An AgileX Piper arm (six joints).
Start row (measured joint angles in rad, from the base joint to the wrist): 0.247, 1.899, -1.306, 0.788, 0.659, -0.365
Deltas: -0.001, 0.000, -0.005, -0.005, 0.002, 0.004; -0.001, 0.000, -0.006, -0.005, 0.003, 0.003; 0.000, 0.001, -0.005, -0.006, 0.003, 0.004; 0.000, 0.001, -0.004, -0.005, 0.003, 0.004; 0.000, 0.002, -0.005, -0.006, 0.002, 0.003; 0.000, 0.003, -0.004, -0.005, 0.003, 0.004; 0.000, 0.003, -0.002, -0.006, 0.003, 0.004; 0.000, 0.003, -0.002, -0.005, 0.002, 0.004; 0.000, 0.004, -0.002, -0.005, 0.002, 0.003; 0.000, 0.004, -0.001, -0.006, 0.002, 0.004; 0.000, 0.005, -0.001, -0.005, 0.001, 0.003
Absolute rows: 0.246, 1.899, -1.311, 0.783, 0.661, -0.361; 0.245, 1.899, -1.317, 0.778, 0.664, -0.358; 0.245, 1.900, -1.322, 0.772, 0.667, -0.354; 0.245, 1.901, -1.326, 0.767, 0.670, -0.350; 0.245, 1.903, -1.331, 0.761, 0.672, -0.347; 0.245, 1.906, -1.335, 0.756, 0.675, -0.343; 0.245, 1.909, -1.337, 0.750, 0.678, -0.339; 0.245, 1.912, -1.339, 0.745, 0.680, -0.335; 0.245, 1.916, -1.341, 0.740, 0.682, -0.332; 0.245, 1.920, -1.342, 0.734, 0.684, -0.328; 0.245, 1.925, -1.343, 0.729, 0.685, -0.325
